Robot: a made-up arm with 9 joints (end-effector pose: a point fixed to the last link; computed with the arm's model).
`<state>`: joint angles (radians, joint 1 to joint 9).
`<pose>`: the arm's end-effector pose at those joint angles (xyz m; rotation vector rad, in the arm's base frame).
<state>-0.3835 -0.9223 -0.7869 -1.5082 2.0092 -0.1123 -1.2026 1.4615 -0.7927</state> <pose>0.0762 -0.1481 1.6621 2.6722 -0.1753 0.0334</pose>
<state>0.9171 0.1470 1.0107 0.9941 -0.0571 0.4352 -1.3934 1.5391 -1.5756</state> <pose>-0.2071 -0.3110 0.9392 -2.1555 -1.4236 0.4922</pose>
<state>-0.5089 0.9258 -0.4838 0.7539 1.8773 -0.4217 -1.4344 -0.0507 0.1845</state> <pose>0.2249 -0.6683 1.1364 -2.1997 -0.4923 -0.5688</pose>
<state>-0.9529 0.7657 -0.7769 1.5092 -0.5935 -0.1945 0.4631 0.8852 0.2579</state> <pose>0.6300 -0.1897 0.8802 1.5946 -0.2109 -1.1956</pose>
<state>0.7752 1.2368 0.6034 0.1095 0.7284 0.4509 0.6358 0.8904 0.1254</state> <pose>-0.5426 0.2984 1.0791 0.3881 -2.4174 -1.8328</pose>
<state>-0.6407 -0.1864 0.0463 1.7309 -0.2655 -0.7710 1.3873 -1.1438 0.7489</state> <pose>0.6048 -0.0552 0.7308 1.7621 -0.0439 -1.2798</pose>
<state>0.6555 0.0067 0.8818 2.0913 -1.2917 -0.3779 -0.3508 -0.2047 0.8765</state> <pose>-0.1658 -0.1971 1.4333 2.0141 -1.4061 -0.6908</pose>
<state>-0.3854 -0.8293 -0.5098 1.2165 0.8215 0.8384 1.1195 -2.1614 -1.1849</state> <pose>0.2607 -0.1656 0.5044 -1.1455 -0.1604 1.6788</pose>
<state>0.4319 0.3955 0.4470 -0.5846 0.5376 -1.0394 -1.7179 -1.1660 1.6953</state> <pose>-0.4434 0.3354 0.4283 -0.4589 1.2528 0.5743</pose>
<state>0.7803 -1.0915 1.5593 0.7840 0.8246 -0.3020 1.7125 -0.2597 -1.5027</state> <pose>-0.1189 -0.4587 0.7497 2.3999 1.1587 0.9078</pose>
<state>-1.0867 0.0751 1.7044 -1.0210 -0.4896 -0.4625 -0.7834 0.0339 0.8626</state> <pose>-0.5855 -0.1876 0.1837 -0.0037 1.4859 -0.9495</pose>
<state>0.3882 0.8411 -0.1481 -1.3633 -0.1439 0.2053 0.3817 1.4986 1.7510</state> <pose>-0.4139 0.2891 1.0027 0.2733 -0.6041 -2.7410</pose>
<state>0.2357 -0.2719 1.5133 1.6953 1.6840 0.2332 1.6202 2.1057 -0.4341</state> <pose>-0.2842 -0.3356 0.6834 -1.2716 -0.9385 0.4161</pose>
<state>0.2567 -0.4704 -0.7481 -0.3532 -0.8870 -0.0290 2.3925 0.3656 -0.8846</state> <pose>-0.0165 -0.0040 1.2976 1.5405 -1.3043 -1.9925</pose>
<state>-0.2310 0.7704 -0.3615 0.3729 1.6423 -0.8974 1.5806 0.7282 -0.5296</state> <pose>-0.0221 -0.1059 0.9145 1.1821 1.5769 -1.6001</pose>
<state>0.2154 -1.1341 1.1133 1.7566 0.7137 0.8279 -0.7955 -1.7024 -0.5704</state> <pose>-0.1458 -0.3622 0.6834 -0.4921 -0.4132 1.6681</pose>
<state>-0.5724 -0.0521 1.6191 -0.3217 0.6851 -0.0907 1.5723 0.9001 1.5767</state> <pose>-0.3472 -0.4323 0.8186 -2.1230 1.9986 -1.1520</pose>
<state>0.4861 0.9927 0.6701 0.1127 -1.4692 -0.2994 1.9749 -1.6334 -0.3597</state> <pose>0.2814 0.0921 0.7660 -0.3296 -0.1435 -1.2742</pose>
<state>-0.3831 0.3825 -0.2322 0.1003 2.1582 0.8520 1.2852 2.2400 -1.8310</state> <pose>-0.3989 -0.1913 1.1026 -0.4842 1.1731 -0.1896</pose>
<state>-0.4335 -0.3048 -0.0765 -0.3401 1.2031 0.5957 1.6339 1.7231 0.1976</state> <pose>-0.1829 0.0096 1.3857 1.5646 0.9051 0.8088</pose>
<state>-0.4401 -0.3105 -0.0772 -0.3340 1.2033 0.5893 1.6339 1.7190 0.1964</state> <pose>-0.1772 0.0077 1.3846 1.5655 0.9196 0.8131</pose>
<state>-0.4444 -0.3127 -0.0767 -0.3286 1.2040 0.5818 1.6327 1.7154 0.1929</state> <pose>-0.1730 0.0066 1.3833 1.5656 0.9319 0.8122</pose>
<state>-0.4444 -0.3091 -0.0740 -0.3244 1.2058 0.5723 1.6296 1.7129 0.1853</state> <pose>-0.1716 0.0063 1.3813 1.5649 0.9403 0.8029</pose>
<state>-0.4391 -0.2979 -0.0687 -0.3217 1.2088 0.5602 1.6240 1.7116 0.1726</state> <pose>-0.1735 0.0074 1.3788 1.5631 0.9436 0.7825</pose>
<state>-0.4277 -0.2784 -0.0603 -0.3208 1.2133 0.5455 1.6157 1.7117 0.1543</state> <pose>-0.1795 0.0098 1.3754 1.5605 0.9411 0.7502</pose>
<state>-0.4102 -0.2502 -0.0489 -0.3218 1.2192 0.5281 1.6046 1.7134 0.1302</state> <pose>-0.1894 0.0142 1.3710 1.5571 0.9330 0.7056</pose>
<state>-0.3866 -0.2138 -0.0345 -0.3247 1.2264 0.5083 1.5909 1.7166 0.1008</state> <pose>-0.2030 0.0207 1.3656 1.5539 0.9191 0.6494</pose>
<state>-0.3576 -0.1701 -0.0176 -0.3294 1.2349 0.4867 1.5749 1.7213 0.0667</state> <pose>-0.2196 0.0298 1.3589 1.5511 0.9004 0.5833</pose>
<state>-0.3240 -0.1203 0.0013 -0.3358 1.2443 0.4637 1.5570 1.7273 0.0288</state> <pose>-0.2383 0.0419 1.3509 1.5497 0.8779 0.5085</pose>
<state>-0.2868 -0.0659 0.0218 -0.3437 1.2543 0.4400 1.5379 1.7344 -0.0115</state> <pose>-0.2580 0.0570 1.3417 1.5504 0.8521 0.4280</pose>
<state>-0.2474 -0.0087 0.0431 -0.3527 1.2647 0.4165 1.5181 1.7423 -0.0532</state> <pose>-0.2774 0.0751 1.3313 1.5530 0.8243 0.3442</pose>
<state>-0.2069 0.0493 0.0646 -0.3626 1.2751 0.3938 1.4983 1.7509 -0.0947</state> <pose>-0.2956 0.0958 1.3203 1.5578 0.7955 0.2602</pose>
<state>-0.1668 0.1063 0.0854 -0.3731 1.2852 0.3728 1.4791 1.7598 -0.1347</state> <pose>-0.3114 0.1182 1.3089 1.5647 0.7666 0.1784</pose>
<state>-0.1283 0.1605 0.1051 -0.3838 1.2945 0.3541 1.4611 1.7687 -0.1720</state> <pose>-0.3243 0.1413 1.2976 1.5731 0.7380 0.1014</pose>
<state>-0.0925 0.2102 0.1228 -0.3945 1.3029 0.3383 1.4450 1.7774 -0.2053</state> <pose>-0.3342 0.1641 1.2872 1.5825 0.7107 0.0315</pose>
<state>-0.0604 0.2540 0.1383 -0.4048 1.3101 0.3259 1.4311 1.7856 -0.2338</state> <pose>-0.3412 0.1854 1.2778 1.5921 0.6848 -0.0293</pose>
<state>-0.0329 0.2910 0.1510 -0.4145 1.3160 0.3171 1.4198 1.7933 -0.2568</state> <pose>-0.3459 0.2043 1.2701 1.6012 0.6611 -0.0797</pose>
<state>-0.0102 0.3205 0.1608 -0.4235 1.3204 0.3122 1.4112 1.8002 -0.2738</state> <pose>-0.3487 0.2202 1.2643 1.6093 0.6393 -0.1193</pose>
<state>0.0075 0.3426 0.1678 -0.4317 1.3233 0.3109 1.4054 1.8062 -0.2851</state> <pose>-0.3504 0.2329 1.2604 1.6160 0.6195 -0.1484</pose>
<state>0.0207 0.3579 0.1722 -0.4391 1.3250 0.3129 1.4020 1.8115 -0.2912</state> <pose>-0.3515 0.2425 1.2583 1.6211 0.6018 -0.1677</pose>
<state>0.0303 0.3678 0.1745 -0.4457 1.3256 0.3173 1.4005 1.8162 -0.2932</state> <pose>-0.3522 0.2496 1.2575 1.6247 0.5859 -0.1795</pose>
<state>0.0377 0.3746 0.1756 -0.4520 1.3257 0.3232 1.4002 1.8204 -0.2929</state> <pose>-0.3527 0.2552 1.2577 1.6275 0.5710 -0.1870</pose>
